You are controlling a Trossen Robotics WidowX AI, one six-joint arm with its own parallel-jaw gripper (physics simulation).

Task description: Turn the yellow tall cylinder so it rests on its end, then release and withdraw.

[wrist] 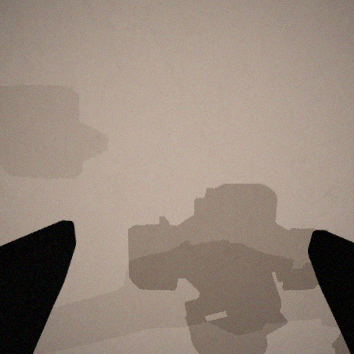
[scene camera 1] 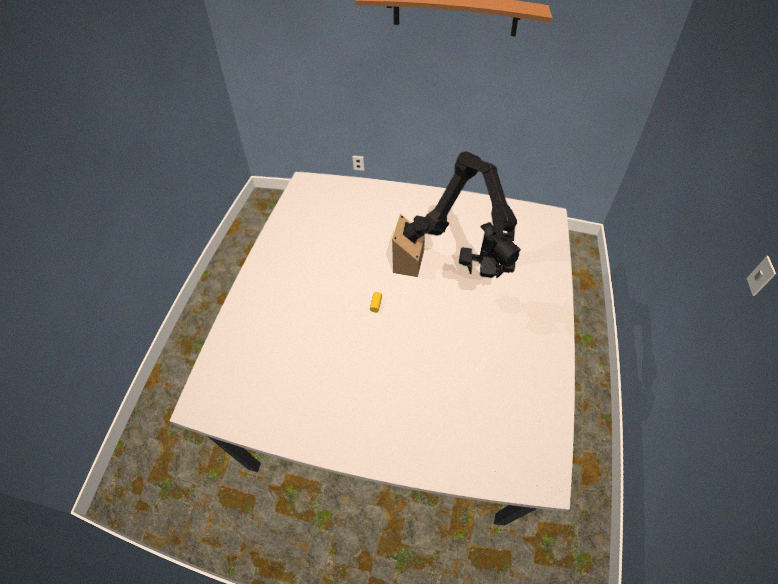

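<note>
The yellow cylinder (scene camera 1: 375,302) lies on its side on the white table (scene camera 1: 377,389), left of the table's middle in the scene view. It does not show in the wrist view. My gripper (scene camera 1: 478,269) (wrist: 195,238) is open and empty, with its fingers wide apart. It is above the table to the right of the cylinder and farther back, well apart from it. In the wrist view the two black fingertips stand at the left and right, with bare table and shadows between them.
A brown wedge-shaped block (scene camera 1: 407,256) stands behind the cylinder, and the arm's base sits on it. The arm (scene camera 1: 466,164) arches from there over to the right. A wooden shelf (scene camera 1: 458,7) is on the back wall.
</note>
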